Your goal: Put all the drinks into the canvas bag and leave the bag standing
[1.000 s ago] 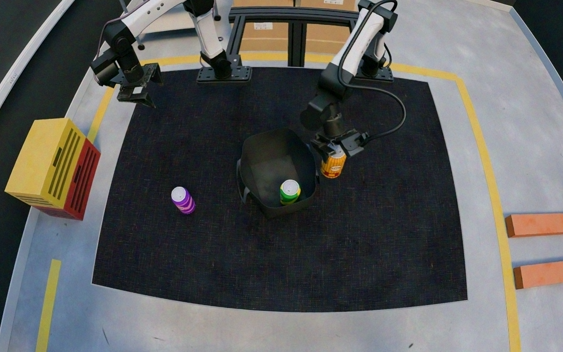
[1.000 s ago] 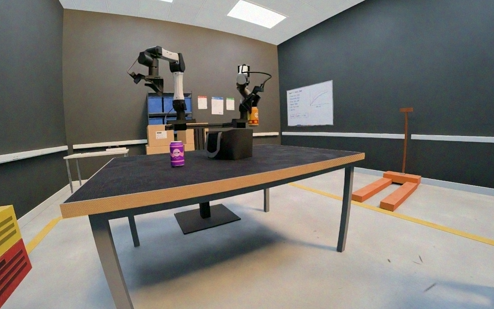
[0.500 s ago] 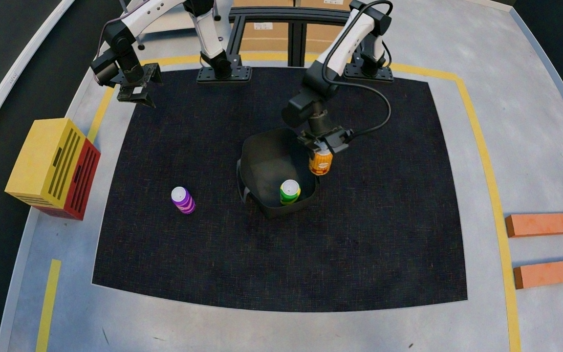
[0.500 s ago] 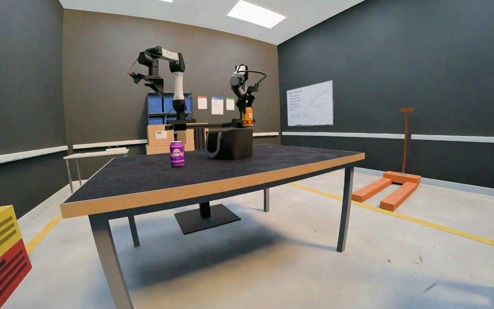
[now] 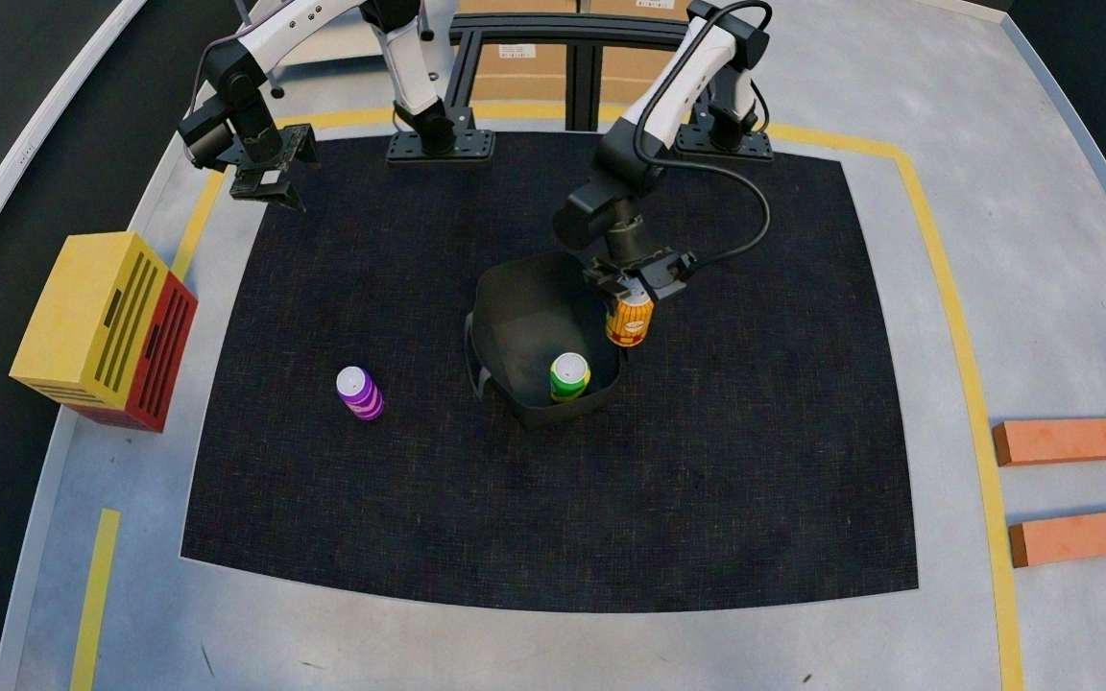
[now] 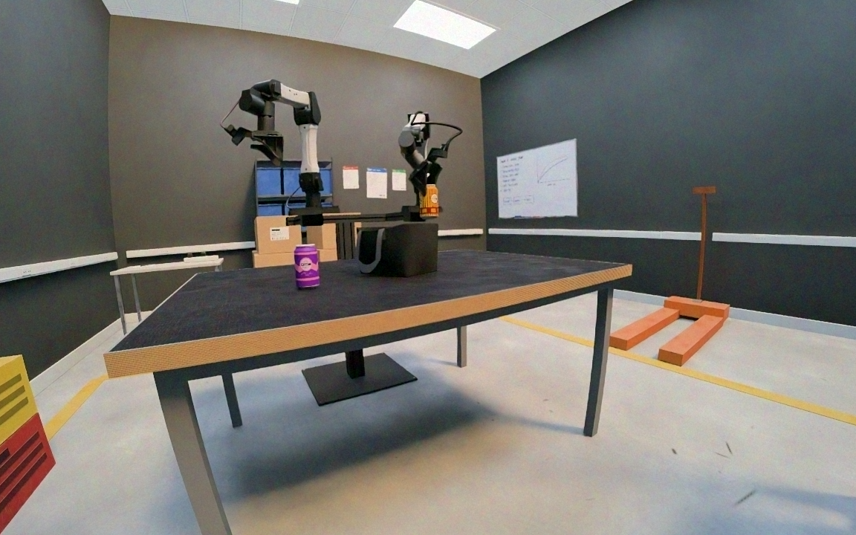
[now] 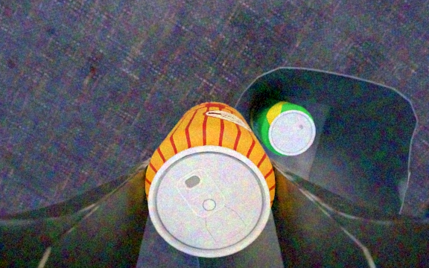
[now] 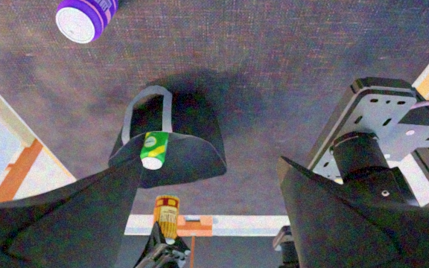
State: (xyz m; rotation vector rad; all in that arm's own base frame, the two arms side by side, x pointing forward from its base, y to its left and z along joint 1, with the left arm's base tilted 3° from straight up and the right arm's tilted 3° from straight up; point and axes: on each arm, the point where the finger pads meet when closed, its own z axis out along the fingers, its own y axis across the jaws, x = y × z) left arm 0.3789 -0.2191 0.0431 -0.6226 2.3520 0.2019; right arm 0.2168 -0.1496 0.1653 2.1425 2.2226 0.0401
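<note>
Now: the green can 21 cm below my left hand, 9 cm to the right of it and 4 cm ahead of it. From my left hand the other things lie so: orange can 3 cm below; purple can 47 cm to the right, 21 cm below, 5 cm ahead.
</note>
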